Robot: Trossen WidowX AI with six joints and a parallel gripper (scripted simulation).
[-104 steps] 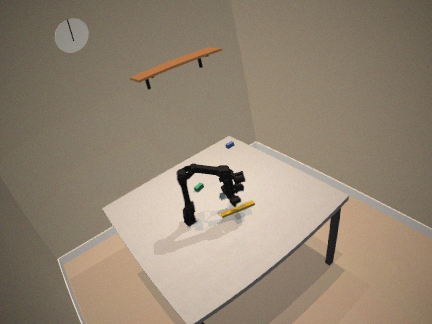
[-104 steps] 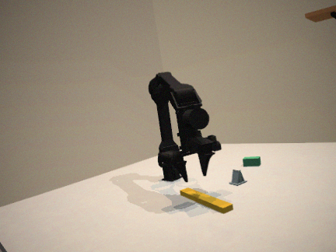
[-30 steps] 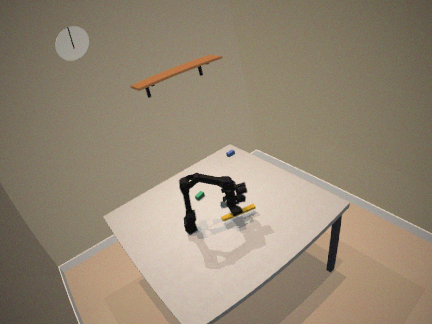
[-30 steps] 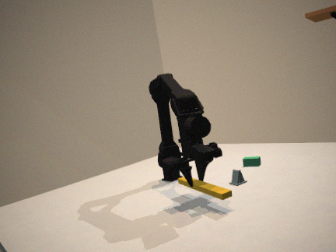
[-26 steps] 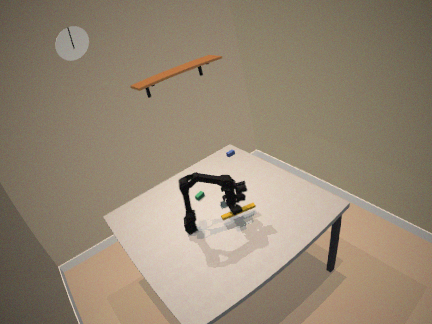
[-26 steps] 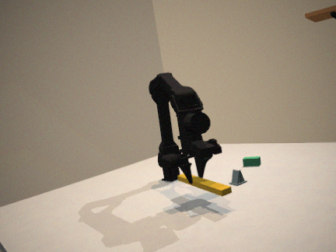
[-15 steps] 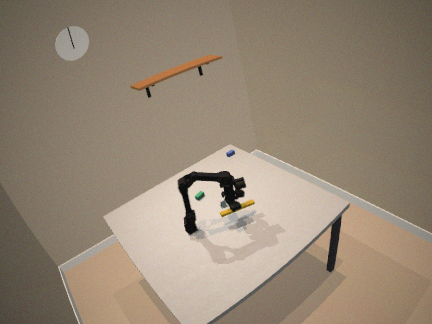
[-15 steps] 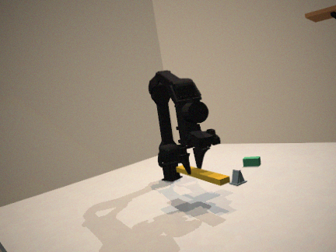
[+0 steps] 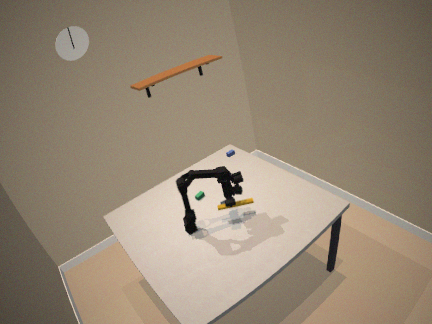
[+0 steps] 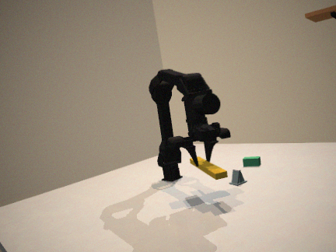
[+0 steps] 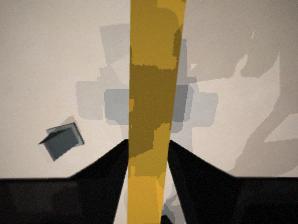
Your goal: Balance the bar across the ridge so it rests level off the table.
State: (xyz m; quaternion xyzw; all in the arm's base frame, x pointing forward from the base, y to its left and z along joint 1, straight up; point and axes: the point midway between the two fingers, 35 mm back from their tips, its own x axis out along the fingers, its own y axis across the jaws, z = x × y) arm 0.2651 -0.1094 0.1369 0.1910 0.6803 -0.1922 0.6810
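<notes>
Now: the yellow bar 3 cm ahead of my gripper tip and 2 cm to the right of it. Round my gripper tip: blue block (47 cm ahead, 61 cm to the left, 9 cm below); green block (3 cm behind, 35 cm to the left, 9 cm below).
</notes>
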